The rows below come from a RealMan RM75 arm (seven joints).
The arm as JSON. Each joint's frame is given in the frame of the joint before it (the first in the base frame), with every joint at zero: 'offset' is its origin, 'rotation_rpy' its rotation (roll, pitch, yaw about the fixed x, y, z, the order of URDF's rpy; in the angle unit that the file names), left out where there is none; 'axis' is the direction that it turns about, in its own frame. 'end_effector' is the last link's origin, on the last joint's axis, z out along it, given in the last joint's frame.
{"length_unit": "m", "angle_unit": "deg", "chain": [
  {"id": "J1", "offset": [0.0, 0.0, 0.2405], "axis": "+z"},
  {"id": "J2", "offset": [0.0, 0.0, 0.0], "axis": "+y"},
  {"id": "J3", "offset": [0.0, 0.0, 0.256], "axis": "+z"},
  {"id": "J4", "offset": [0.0, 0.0, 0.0], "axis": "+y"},
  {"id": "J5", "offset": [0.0, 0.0, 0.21], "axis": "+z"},
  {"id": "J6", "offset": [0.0, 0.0, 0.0], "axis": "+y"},
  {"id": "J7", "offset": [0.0, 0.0, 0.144], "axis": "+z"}
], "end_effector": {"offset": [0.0, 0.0, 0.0]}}
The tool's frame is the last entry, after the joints.
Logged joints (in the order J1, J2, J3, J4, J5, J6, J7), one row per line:
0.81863 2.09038 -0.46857 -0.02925 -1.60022 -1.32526 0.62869
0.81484 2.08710 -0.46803 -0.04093 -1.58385 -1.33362 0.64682
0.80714 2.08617 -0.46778 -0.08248 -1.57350 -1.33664 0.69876
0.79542 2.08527 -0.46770 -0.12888 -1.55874 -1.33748 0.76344
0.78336 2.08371 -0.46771 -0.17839 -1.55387 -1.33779 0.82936
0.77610 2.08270 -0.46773 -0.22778 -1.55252 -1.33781 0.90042
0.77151 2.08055 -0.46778 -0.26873 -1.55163 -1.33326 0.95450
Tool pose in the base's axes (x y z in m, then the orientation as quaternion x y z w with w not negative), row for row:
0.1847 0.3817 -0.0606 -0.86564 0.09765 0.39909 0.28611
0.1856 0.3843 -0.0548 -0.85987 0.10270 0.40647 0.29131
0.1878 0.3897 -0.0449 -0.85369 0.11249 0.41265 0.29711
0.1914 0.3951 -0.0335 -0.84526 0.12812 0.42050 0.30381
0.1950 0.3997 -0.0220 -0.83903 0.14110 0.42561 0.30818
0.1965 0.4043 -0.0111 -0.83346 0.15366 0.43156 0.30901
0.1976 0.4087 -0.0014 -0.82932 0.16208 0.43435 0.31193
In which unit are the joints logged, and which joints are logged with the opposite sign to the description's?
The joints are logged in radians. Opposite sign: none.
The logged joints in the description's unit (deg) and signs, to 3 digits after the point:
46.904 119.770 -26.847 -1.676 -91.686 -75.932 36.021
46.687 119.582 -26.816 -2.345 -90.748 -76.411 37.060
46.246 119.529 -26.802 -4.726 -90.155 -76.584 40.036
45.574 119.477 -26.797 -7.384 -89.309 -76.632 43.742
44.883 119.388 -26.798 -10.221 -89.030 -76.650 47.519
44.467 119.330 -26.799 -13.051 -88.953 -76.651 51.590
44.204 119.207 -26.802 -15.397 -88.902 -76.390 54.689

